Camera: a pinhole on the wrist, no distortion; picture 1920 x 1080 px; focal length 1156.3 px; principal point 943.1 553.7 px. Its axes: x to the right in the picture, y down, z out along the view. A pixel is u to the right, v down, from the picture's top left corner.
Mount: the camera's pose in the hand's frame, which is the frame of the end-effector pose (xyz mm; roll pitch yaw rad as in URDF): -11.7 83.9 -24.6 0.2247 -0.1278 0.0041
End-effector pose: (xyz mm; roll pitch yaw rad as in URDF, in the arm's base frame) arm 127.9 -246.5 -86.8 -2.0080 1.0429 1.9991
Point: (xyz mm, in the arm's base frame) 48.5 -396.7 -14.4
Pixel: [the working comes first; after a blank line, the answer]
In the camera's frame: -81.1 -49.8 196.9

467 261
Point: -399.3 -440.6 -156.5
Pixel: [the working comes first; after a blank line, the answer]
In the camera's frame: 158.9 -199.9 574.4

1263 151
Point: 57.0 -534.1 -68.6
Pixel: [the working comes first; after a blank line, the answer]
In the camera's frame: -85.2 75.4 275.6

585 870
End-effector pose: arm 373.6 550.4 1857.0 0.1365 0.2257 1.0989
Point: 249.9 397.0 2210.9
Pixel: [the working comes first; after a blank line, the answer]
In the camera's frame: -212.9 75.9 339.7

218 812
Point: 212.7 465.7 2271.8
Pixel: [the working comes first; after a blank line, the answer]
In the camera's frame: -175.6 159.5 377.5

405 1042
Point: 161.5 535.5 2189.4
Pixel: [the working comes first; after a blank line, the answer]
In the camera's frame: -129.9 204.8 276.9

outside the picture
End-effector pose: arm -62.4 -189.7 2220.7 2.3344 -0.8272 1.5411
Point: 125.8 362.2 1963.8
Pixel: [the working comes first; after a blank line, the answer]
In the camera's frame: 267.1 -261.6 596.0

1461 46
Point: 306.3 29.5 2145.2
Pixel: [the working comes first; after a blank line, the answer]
In the camera's frame: 166.9 100.3 408.6

1415 838
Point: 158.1 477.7 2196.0
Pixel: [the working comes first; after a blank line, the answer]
In the camera's frame: 511.4 -206.2 521.6

outside the picture
